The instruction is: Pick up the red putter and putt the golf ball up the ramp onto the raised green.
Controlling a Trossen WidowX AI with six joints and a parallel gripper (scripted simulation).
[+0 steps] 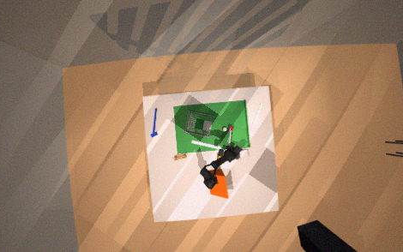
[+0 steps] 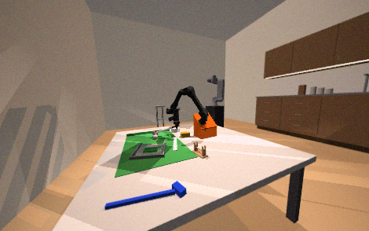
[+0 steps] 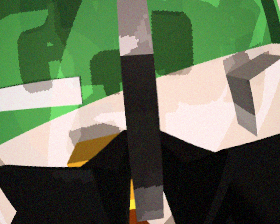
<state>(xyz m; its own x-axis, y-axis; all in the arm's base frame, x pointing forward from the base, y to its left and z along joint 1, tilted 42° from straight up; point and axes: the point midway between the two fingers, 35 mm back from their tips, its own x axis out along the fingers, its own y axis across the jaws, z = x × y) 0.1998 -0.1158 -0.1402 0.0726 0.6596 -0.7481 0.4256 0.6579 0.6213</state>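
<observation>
My gripper tip is 70 mm to the right of the yellow block, 60 mm past it and 50 mm above it. The rest, counted from my gripper tip: white golf ball (220 mm ahead, 50 mm below, 40 mm to the right); then blue putter (620 mm to the left, 450 mm ahead, 60 mm below).
</observation>
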